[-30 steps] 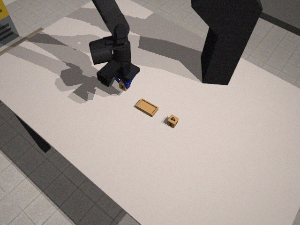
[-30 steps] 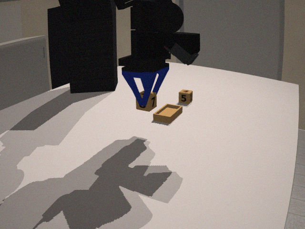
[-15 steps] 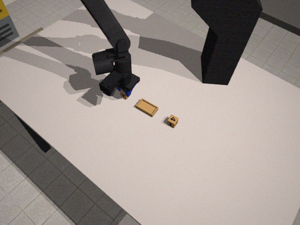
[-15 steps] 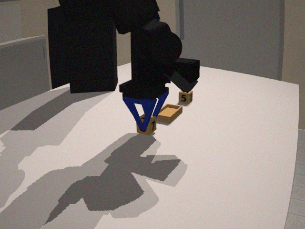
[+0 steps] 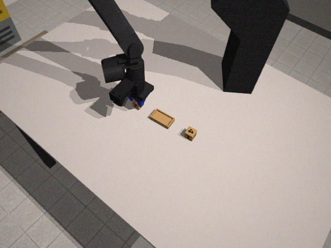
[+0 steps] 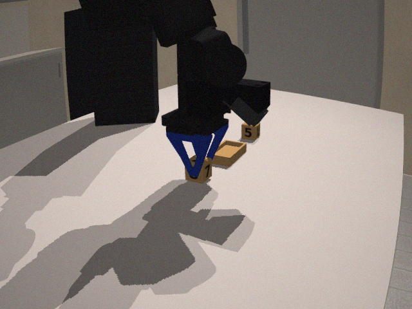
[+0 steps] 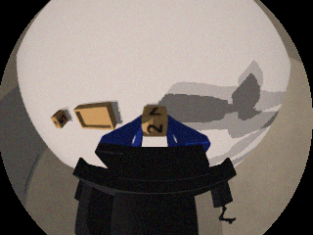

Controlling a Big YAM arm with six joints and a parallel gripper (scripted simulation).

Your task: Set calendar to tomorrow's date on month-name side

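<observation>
My hand is right at the wooden digit cube. From my hand the other things lie so: wooden tray (11 cm to the left, 1 cm below, 1 cm ahead).
</observation>
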